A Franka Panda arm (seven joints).
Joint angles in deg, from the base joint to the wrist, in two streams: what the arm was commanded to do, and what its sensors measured. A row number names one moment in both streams.
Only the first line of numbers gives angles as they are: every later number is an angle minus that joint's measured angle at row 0.
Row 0, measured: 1.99, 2.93, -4.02, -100.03, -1.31, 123.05, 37.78
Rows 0 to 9, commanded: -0.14, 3.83, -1.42, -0.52, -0.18, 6.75, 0.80; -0.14, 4.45, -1.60, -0.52, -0.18, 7.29, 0.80; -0.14, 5.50, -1.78, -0.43, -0.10, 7.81, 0.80; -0.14, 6.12, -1.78, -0.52, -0.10, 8.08, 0.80; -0.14, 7.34, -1.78, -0.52, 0.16, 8.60, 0.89; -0.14, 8.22, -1.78, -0.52, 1.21, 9.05, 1.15; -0.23, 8.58, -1.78, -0.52, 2.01, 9.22, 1.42; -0.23, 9.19, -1.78, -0.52, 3.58, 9.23, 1.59; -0.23, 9.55, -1.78, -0.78, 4.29, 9.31, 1.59; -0.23, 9.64, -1.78, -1.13, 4.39, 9.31, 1.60
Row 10, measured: -0.25, 9.01, -1.81, -0.79, 2.65, 8.47, 0.58
